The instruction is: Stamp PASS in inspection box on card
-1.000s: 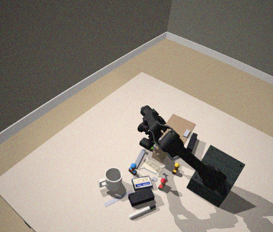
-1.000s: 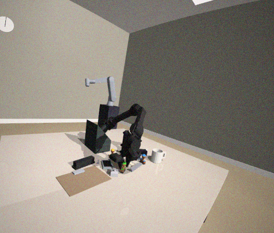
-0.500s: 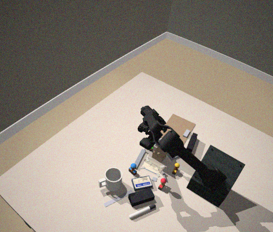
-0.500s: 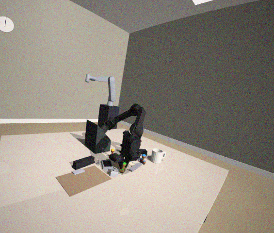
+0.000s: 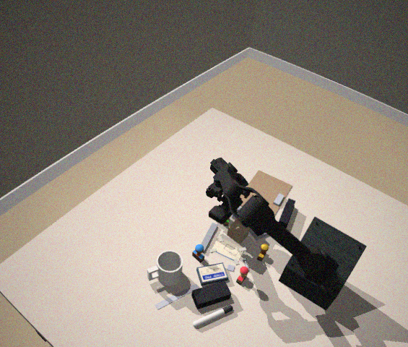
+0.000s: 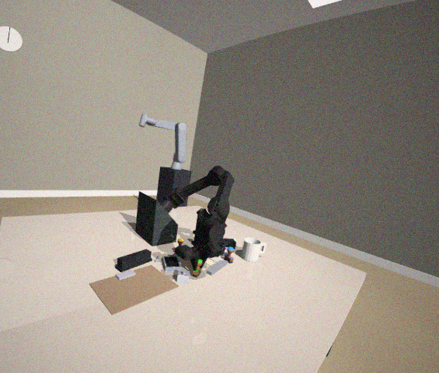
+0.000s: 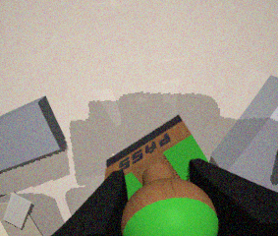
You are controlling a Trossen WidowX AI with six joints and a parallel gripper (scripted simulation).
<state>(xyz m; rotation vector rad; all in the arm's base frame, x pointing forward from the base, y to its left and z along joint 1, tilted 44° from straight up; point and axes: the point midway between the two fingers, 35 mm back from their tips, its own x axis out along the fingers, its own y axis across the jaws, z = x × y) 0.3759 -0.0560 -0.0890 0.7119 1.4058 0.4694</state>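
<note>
Right now my gripper tip is 110 mm past the ink pad, 30 mm to the left of it and 20 mm above it. Round my gripper tip: cardboard box: 60 mm behind, 30 mm to the left; green stamp: right at my gripper tip; grey bar: 20 mm ahead, 100 mm to the left, 20 mm below.
</note>
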